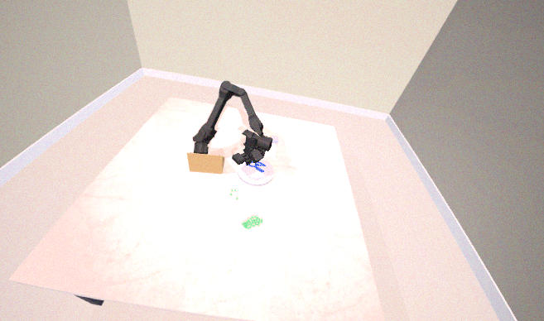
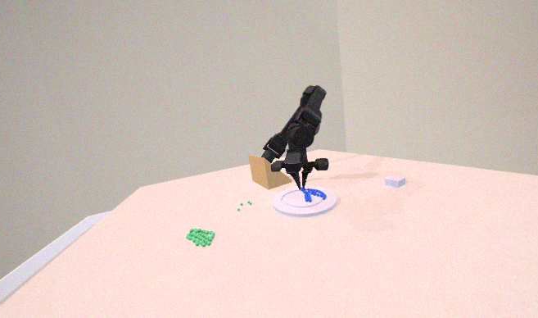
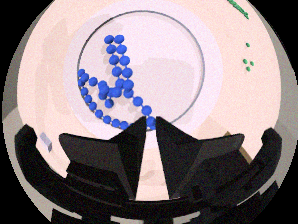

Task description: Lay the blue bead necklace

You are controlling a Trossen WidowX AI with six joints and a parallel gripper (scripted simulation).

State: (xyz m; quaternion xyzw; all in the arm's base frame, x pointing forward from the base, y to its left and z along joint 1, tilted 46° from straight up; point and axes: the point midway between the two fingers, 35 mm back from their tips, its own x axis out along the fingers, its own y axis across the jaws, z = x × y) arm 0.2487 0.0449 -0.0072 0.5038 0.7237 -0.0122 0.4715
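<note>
The round white bead board is 50 mm ahead of my gripper tip, 30 mm to the right of it and 10 mm below it. From my gripper tip the other things lie so: small grey block: 150 mm ahead, 270 mm to the left, 10 mm below.
</note>
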